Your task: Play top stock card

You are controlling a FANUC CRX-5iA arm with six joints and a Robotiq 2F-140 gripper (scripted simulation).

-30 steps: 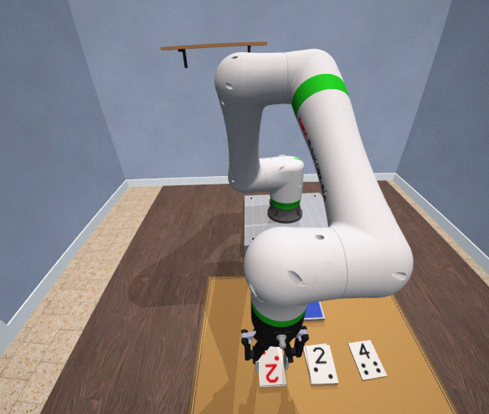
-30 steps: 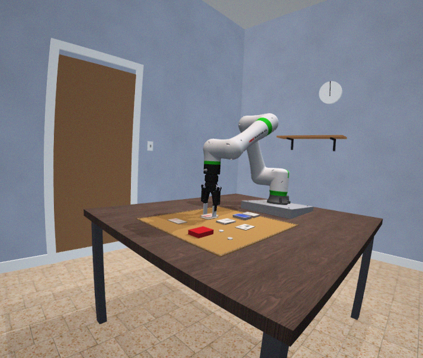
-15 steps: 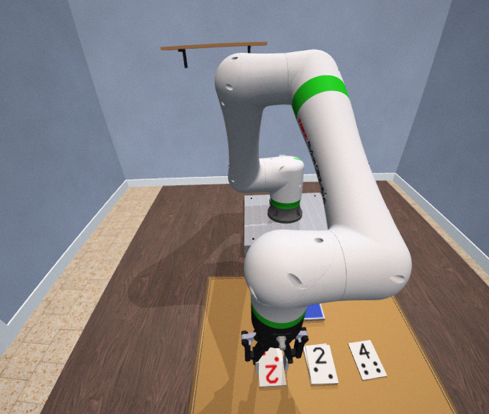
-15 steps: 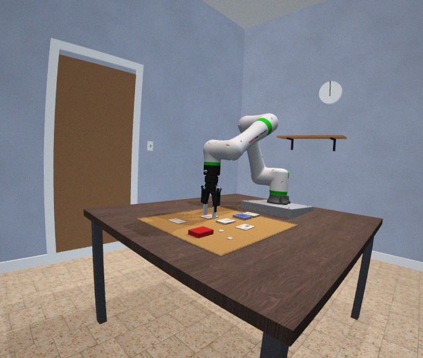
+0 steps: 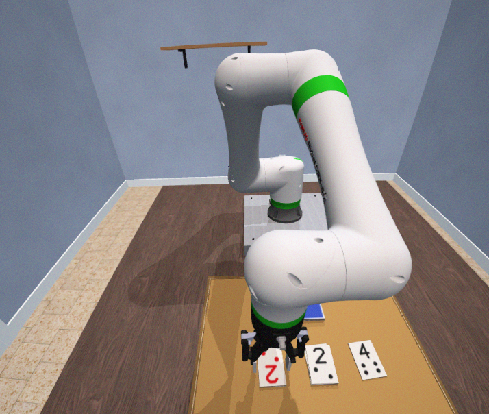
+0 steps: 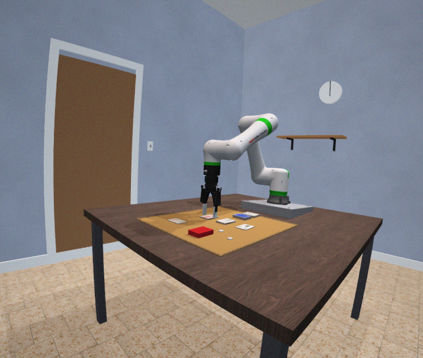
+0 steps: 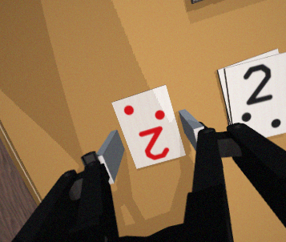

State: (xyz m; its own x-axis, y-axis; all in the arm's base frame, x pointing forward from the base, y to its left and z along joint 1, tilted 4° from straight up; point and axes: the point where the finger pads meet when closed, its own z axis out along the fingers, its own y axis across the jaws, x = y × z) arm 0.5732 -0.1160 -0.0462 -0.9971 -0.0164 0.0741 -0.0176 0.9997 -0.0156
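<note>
Right now my hand is 30 mm above the card. Round my hand: tan card cloth: 110 mm to the left, 50 mm below, 40 mm ahead; then red box: 250 mm ahead, 190 mm to the left, 20 mm below.
</note>
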